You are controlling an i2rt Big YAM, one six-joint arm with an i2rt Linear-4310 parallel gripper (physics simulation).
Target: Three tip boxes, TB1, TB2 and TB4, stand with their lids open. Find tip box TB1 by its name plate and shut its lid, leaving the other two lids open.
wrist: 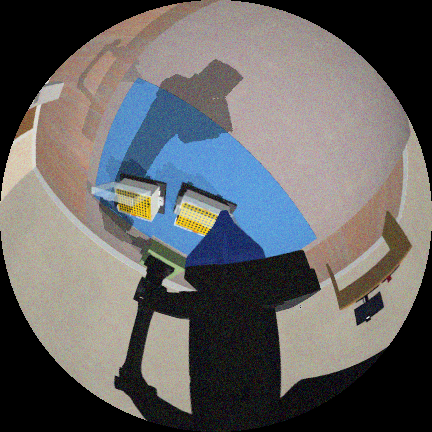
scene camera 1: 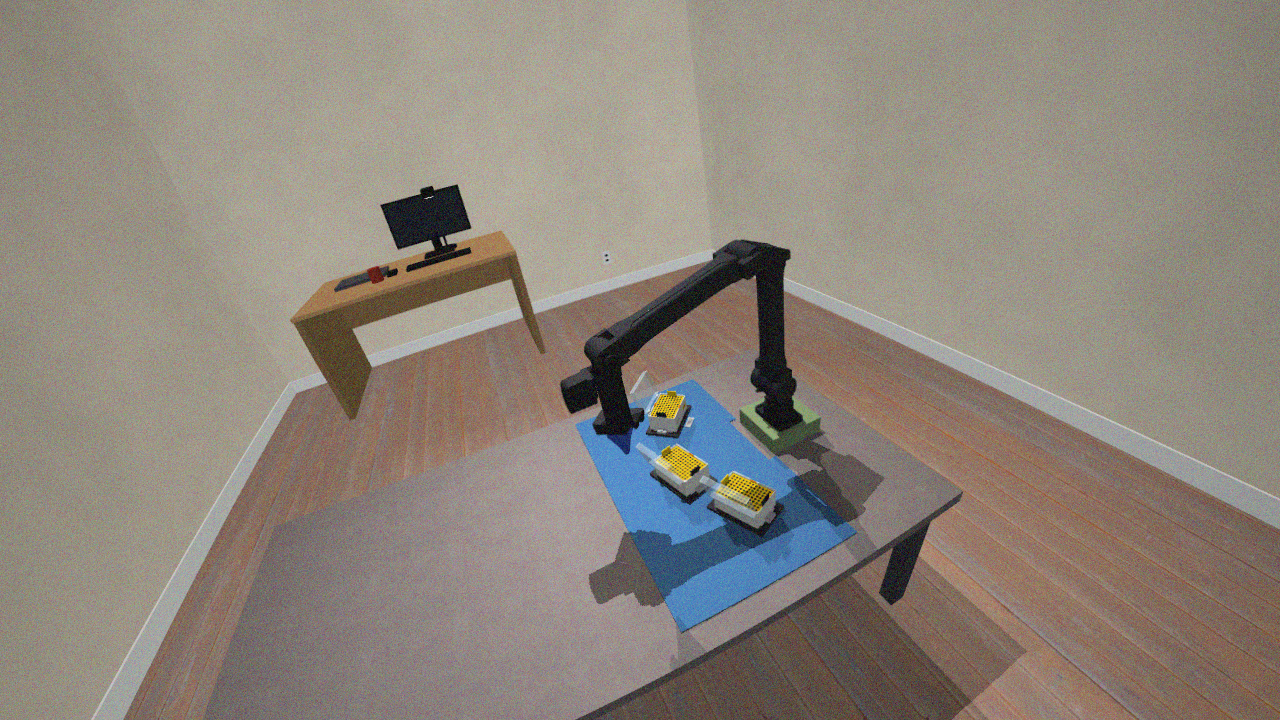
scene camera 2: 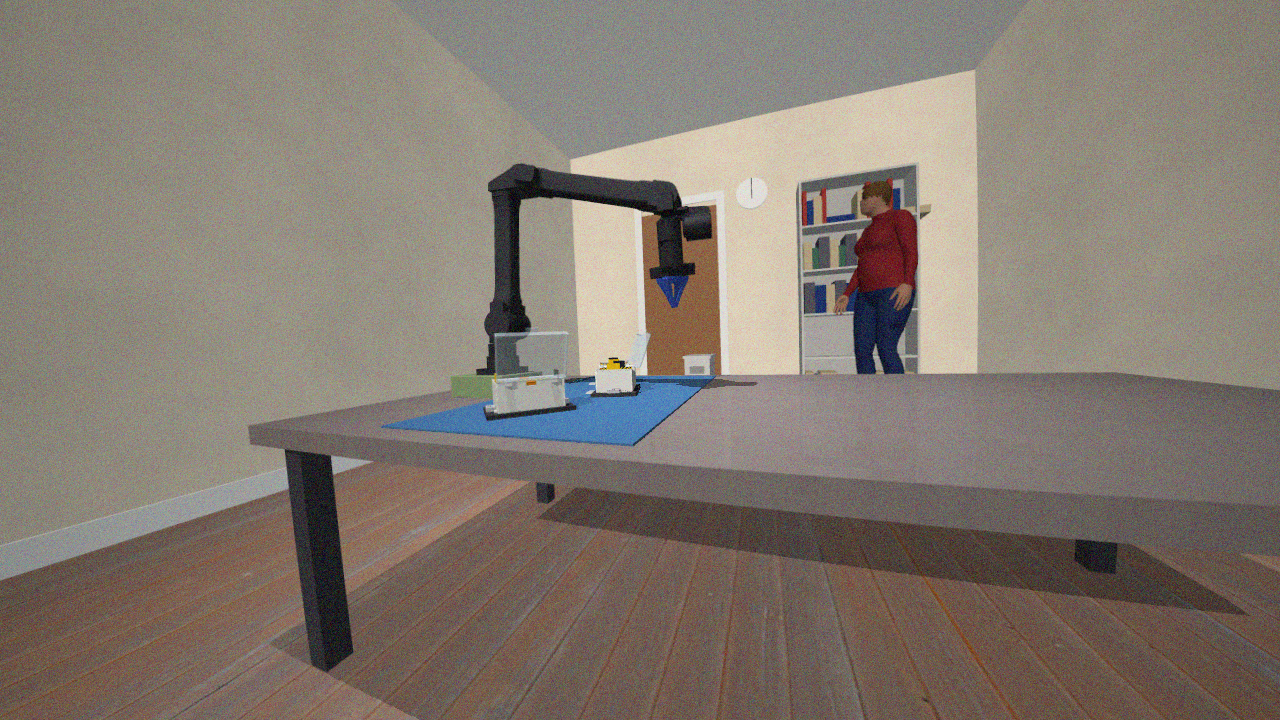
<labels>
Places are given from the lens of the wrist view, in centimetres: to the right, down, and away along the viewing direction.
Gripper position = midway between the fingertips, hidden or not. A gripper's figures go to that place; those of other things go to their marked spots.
my gripper [wrist: 224, 214]: 1, 0, 15
blue mat [wrist: 156, 135]: -14, -19, 27
</labels>
